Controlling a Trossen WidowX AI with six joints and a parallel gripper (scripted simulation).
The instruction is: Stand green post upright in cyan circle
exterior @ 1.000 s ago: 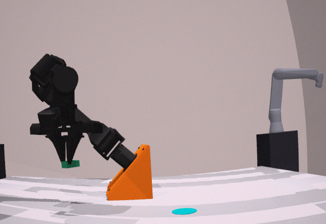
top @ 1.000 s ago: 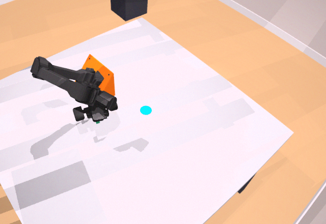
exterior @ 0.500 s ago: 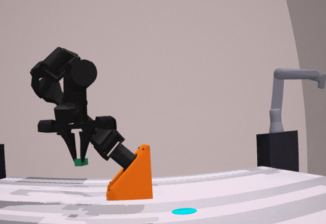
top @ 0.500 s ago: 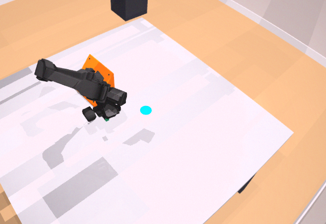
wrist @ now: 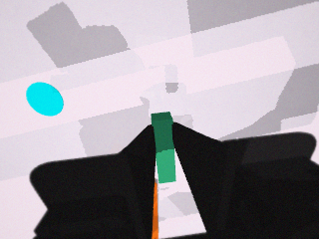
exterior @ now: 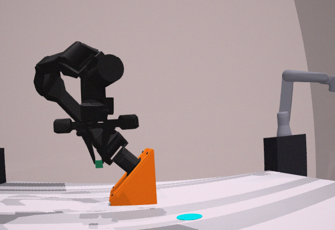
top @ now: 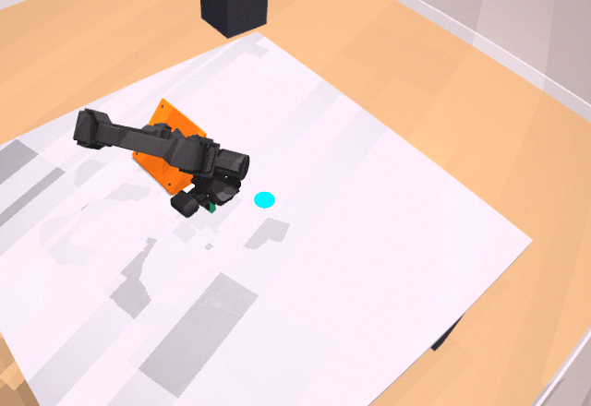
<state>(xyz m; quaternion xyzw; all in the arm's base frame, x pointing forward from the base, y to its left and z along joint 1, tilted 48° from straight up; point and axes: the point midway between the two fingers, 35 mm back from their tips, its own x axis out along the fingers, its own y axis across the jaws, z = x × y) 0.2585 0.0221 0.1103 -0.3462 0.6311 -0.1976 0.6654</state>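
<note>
Now: gripper tip 19 cm to the right of the cyan circle, 14 cm above it and 2 cm past it. Round my gripper tip: green post: 2 cm behind.
</note>
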